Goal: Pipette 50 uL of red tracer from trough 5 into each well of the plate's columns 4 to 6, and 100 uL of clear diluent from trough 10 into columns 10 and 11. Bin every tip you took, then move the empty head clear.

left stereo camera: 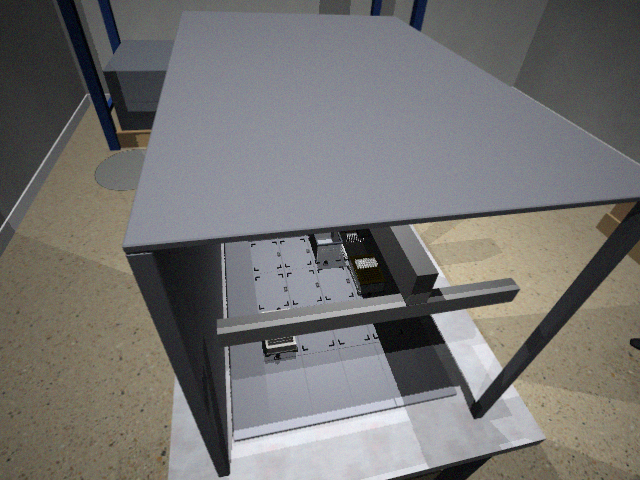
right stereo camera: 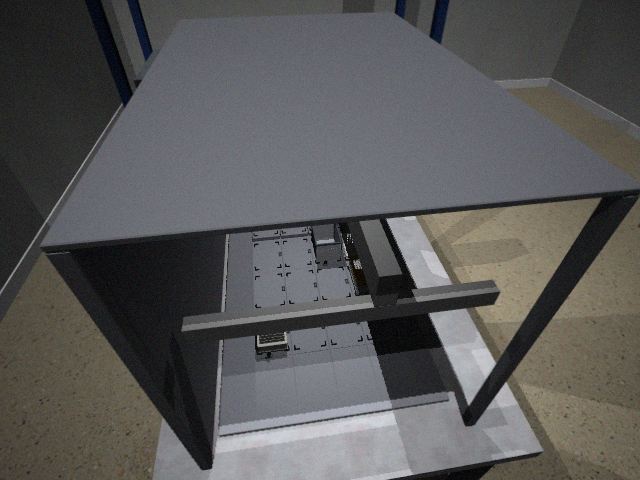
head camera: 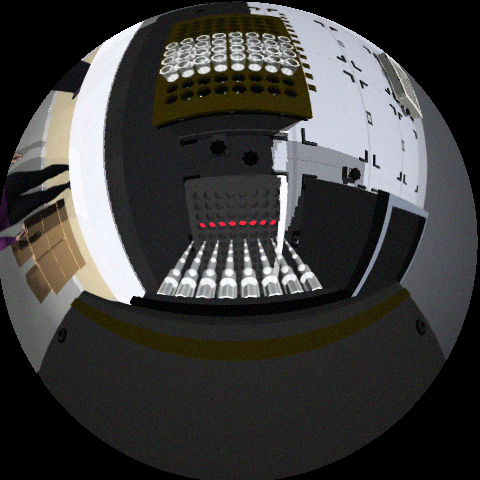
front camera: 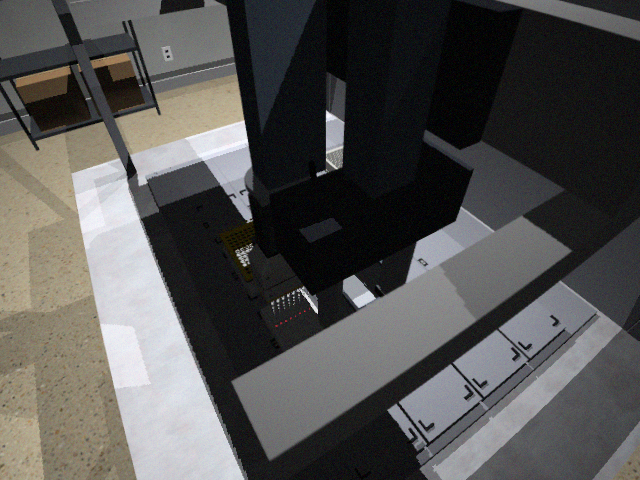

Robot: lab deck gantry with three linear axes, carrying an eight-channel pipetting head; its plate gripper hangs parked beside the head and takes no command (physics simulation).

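Note:
The head (front camera: 372, 232) carries a row of clear tips (front camera: 286, 302) (head camera: 238, 280) with no red visible in them. The tips hang over the dark plate (front camera: 289, 330) (head camera: 212, 185); their exact height cannot be told. One row of red wells (head camera: 232, 223) crosses the plate just beyond the tip ends. The yellow-brown tip rack (front camera: 235, 237) (head camera: 230, 107) (left stereo camera: 369, 277) holds rows of clear tips, with empty rows at its near and far ends. A pale ribbed container (head camera: 400, 85) (left stereo camera: 279, 343) (right stereo camera: 271, 339) looks like the trough block; its liquids cannot be made out. The parked plate gripper cannot be made out.
A grey open bin (head camera: 409, 208) (left stereo camera: 330, 254) (right stereo camera: 328, 253) stands beside the plate. A grey beam (left stereo camera: 310, 319) (right stereo camera: 310, 315) spans the deck. A large grey top panel (left stereo camera: 361, 118) (right stereo camera: 336, 124) covers much of the machine in both stereo views.

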